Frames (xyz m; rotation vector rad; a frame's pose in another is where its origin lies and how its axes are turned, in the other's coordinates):
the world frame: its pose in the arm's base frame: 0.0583 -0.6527 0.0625 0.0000 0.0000 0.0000
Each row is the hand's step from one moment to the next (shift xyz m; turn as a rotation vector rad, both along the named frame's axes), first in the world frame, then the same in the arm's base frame.
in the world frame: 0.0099 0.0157 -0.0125 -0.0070 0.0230 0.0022
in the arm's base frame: 0.0099 0.0157 -0.0125 -0.0070 0.0230 0.0022
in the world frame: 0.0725 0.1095 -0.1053 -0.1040 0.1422 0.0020
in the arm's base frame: 0.0725 0.1095 -0.1053 -0.1040 0.1422 0.0020
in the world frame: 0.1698 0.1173 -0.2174 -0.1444 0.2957 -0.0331
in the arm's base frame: 0.1698 0.1173 -0.2174 -0.1444 0.2957 -0.0331
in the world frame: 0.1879 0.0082 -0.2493 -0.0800 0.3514 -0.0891
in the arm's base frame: 0.1879 0.0082 -0.2493 -0.0800 0.3514 -0.0891
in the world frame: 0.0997 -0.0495 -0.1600 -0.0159 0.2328 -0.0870
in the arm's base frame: 0.0997 -0.0495 -0.1600 -0.0159 0.2328 -0.0870
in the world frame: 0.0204 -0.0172 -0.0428 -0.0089 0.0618 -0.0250
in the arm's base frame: 0.0204 -0.0172 -0.0428 -0.0089 0.0618 -0.0250
